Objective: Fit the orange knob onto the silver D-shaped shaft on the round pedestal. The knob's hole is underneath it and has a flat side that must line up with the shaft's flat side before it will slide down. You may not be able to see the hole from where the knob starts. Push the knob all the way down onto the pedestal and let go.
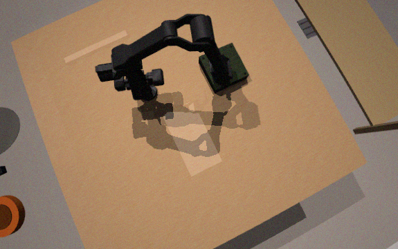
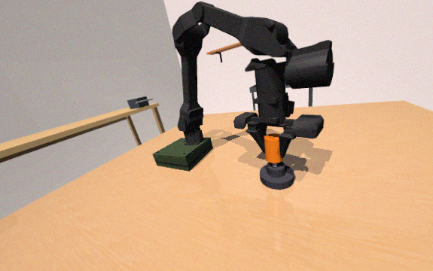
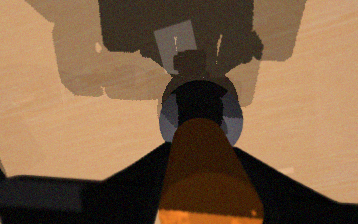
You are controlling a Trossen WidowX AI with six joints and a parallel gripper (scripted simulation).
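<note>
Right now the black round pedestal is 40 mm below my gripper tip. Round my gripper tip: orange knob: 30 mm above.
</note>
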